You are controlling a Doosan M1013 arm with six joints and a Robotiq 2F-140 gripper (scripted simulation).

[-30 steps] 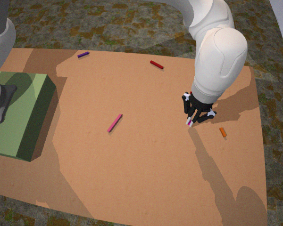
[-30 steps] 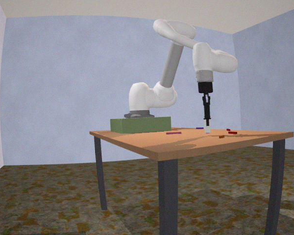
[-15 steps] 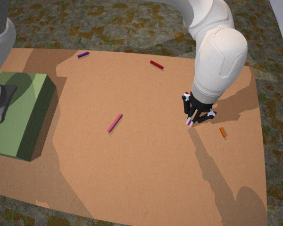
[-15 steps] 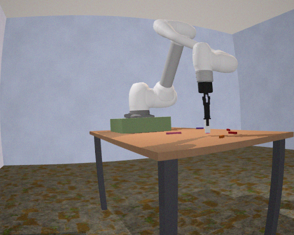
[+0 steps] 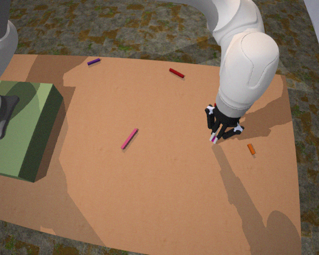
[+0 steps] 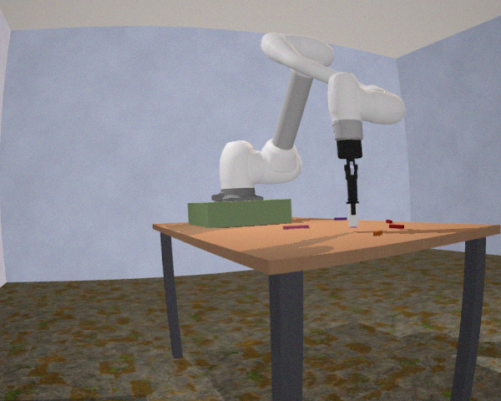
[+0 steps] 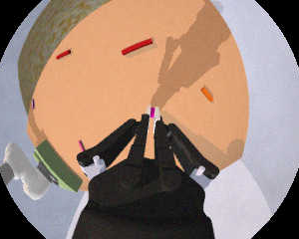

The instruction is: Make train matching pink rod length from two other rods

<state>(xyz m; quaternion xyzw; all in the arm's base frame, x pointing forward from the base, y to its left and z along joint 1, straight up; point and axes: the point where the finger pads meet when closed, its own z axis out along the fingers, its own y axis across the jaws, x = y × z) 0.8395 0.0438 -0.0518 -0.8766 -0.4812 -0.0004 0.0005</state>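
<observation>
My gripper is now 3 cm above the magenta rod. From my hand the other things lie so: purple rod 55 cm behind, 32 cm to the left, 4 cm below; orange rod 14 cm ahead, 4 cm below, 2 cm to the right; pink rod 31 cm behind, 4 cm below, 3 cm to the right.
</observation>
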